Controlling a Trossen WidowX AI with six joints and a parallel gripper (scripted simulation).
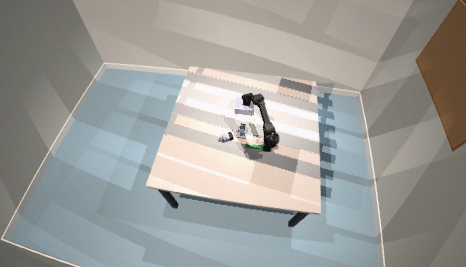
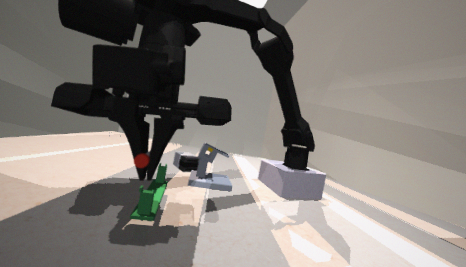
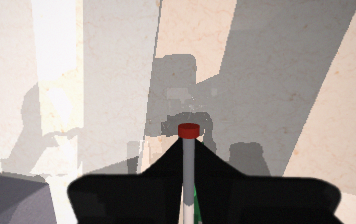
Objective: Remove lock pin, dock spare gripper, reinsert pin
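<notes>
The green rack is 100 mm to the right of my gripper tip, 50 mm below it and 10 mm ahead of it. Round my gripper tip: spare gripper (340 mm to the right, 50 mm below, 10 mm behind); then mount (220 mm to the right, 90 mm behind, 20 mm below).
</notes>
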